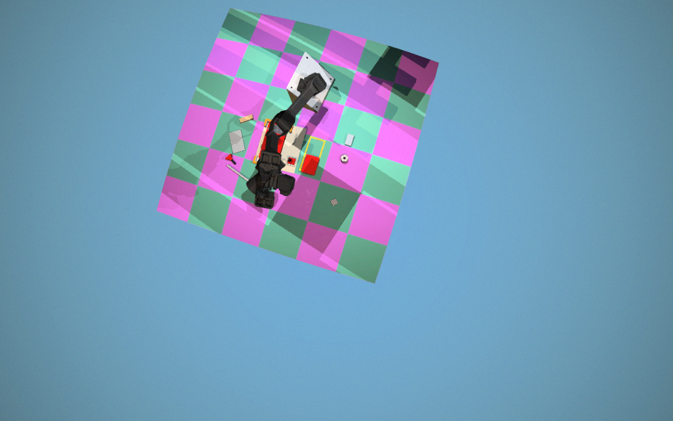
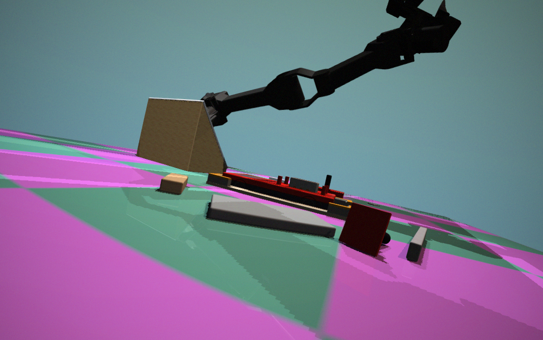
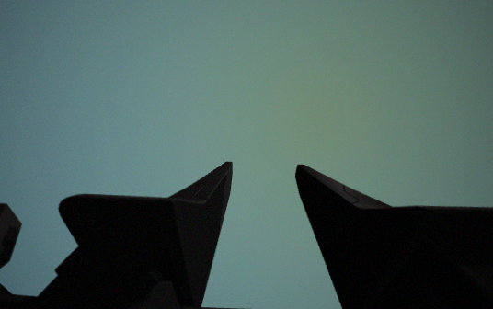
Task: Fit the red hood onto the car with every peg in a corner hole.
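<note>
Now: gripper tip 58 cm above the red hood, 19 cm past it and 2 cm to the right of it. Also, from my gripper tip: beige jig 58 cm below, 24 cm behind, 18 cm to the right; then small square 59 cm below, 20 cm to the left, 4 cm behind; then grey engine block 57 cm below, 22 cm behind, 19 cm to the right.
</note>
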